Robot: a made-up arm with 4 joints.
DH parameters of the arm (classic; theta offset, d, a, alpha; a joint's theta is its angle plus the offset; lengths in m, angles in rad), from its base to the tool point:
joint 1: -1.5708 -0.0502 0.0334 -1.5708
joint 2: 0 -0.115 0.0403 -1.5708
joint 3: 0 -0.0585 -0.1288 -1.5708
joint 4: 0 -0.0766 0.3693 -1.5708
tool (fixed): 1.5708 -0.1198 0 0
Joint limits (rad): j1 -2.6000..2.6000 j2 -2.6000..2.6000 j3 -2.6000..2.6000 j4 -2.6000..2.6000
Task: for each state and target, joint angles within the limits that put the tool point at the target. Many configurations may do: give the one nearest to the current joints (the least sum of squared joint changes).
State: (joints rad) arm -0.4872 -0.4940 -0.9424 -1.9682
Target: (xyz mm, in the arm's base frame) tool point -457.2 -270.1 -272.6
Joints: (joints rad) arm 0.4145 -0.9362 -1.2833 -2.2432
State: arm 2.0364 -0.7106 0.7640 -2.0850
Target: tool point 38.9 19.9 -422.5
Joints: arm 1.9008 -0.6589 0.1657 -1.6484
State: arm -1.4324 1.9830 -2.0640 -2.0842
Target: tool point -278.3 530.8 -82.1
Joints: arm -0.8843 1.9723 -1.8374 -2.3215
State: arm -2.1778 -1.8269 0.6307 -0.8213
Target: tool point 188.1 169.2 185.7
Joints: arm -2.0563 -2.3977 0.8539 -0.0838
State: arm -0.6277 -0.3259 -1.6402 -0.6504
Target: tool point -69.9 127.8 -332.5
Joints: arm -0.4781 0.2629 -1.8305 -0.8796
